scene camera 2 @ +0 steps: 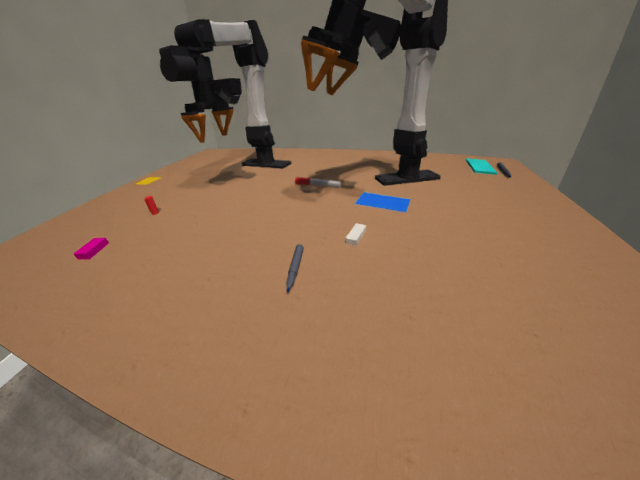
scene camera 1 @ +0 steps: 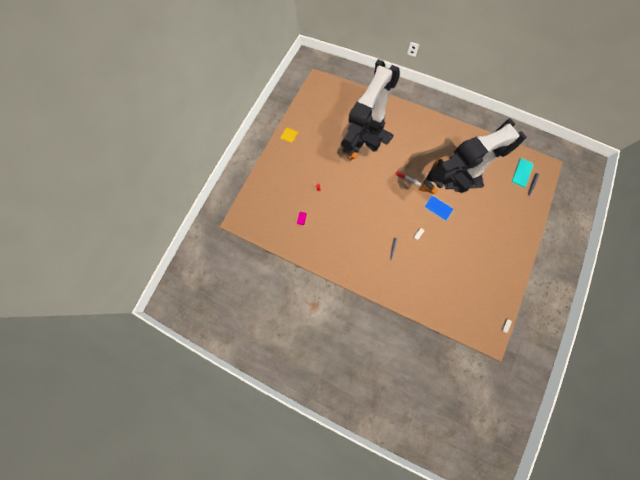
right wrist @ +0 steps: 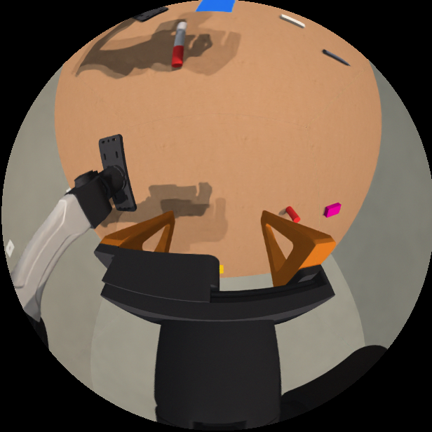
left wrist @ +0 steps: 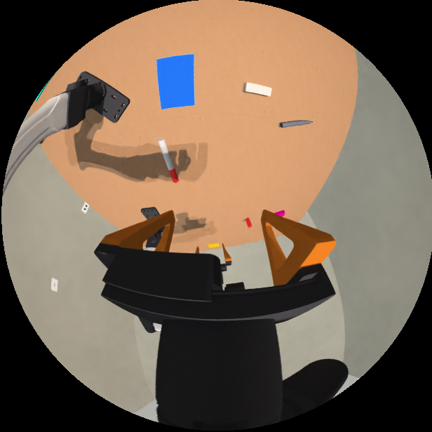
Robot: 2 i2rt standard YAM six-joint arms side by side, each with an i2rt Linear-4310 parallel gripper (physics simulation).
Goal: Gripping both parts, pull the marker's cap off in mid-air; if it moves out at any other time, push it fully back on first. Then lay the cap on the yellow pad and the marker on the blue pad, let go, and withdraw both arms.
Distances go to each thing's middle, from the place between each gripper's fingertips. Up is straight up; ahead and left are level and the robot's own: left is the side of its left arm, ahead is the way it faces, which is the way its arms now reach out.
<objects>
The blue pad [left wrist: 175, 74] is 49 cm to the left of my right hand, 15 cm below it and 5 cm behind it.
My left gripper is now 25 cm above the blue pad, 13 cm to the right of it and 6 cm past it.
</objects>
